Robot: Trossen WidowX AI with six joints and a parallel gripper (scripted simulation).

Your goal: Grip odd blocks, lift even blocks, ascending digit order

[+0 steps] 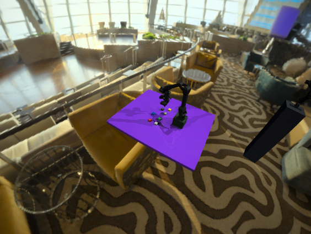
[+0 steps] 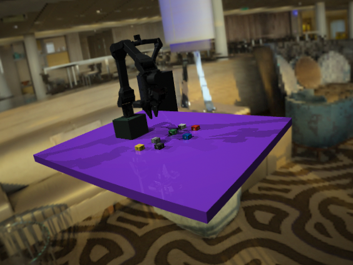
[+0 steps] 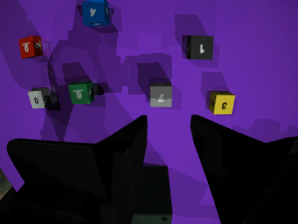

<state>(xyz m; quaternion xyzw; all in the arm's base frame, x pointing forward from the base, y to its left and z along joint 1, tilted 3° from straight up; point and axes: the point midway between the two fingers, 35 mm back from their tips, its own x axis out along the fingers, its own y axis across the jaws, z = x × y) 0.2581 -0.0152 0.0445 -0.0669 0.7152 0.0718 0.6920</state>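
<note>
My gripper tip is now 220 mm to the right of the red block, 110 mm above it and 30 mm short of it. The rest, counted from my gripper tip: black block 110 mm below, 70 mm ahead, 40 mm to the right; then yellow block 110 mm below, 100 mm to the right, 10 mm behind; then grey block 110 mm below, 10 mm behind.
</note>
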